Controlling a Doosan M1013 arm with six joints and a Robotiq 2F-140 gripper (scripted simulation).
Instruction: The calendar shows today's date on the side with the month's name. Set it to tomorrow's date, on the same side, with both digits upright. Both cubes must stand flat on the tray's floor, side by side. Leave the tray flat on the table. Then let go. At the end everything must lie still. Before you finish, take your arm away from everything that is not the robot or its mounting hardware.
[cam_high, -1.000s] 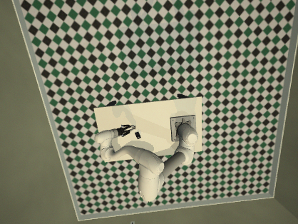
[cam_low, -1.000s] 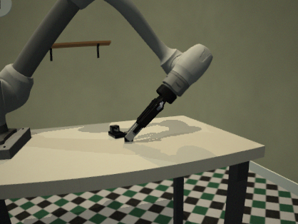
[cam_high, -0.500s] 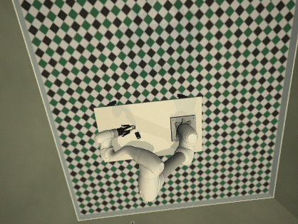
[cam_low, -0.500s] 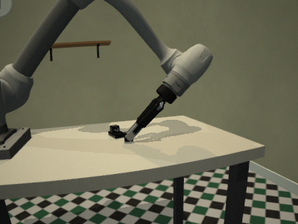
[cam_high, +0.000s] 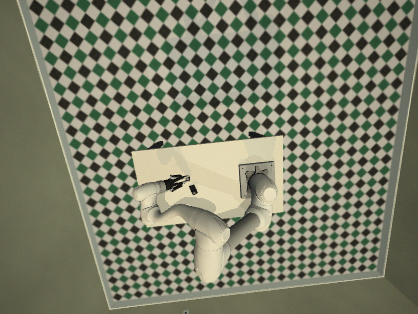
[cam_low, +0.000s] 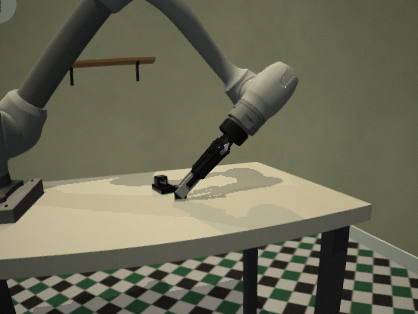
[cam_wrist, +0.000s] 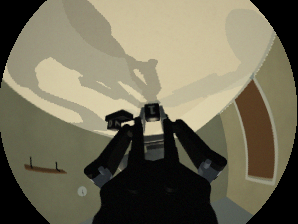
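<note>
The black calendar cube lies 20 mm behind my hand and 20 mm below it. Also, from my hand: calendar tray (50 mm behind, 110 mm to the left, 30 mm below).
</note>
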